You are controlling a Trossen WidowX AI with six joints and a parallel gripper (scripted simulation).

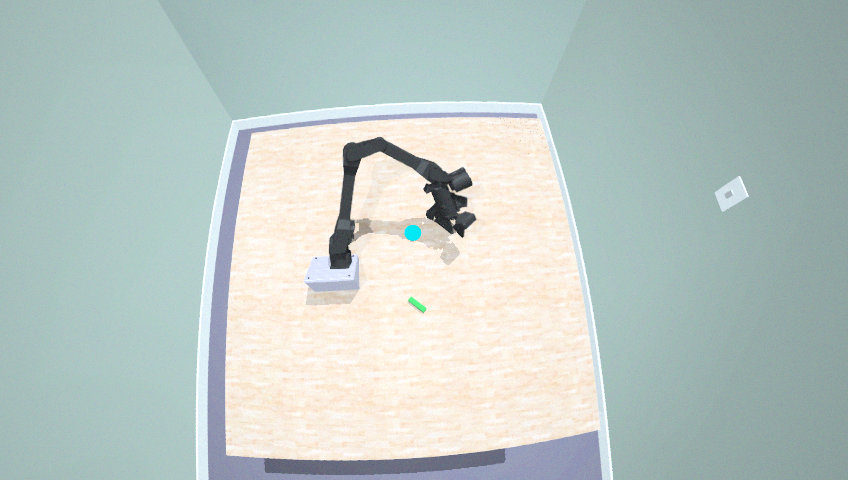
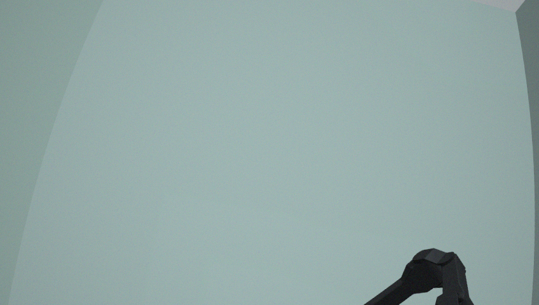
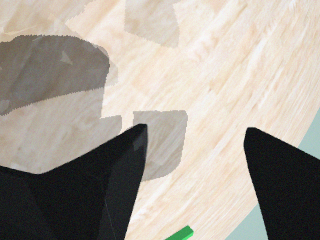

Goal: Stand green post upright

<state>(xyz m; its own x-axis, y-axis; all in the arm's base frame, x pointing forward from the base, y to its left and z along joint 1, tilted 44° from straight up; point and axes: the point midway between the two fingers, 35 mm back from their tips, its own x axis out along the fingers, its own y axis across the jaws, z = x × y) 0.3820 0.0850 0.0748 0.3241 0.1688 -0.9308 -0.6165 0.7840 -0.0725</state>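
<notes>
The green post lies 15 cm behind my gripper tip, 22 cm to the right of it and 4 cm below it. The rest, counted from my gripper tip: cyan circle: 15 cm behind, 4 cm to the left, 5 cm below.
</notes>
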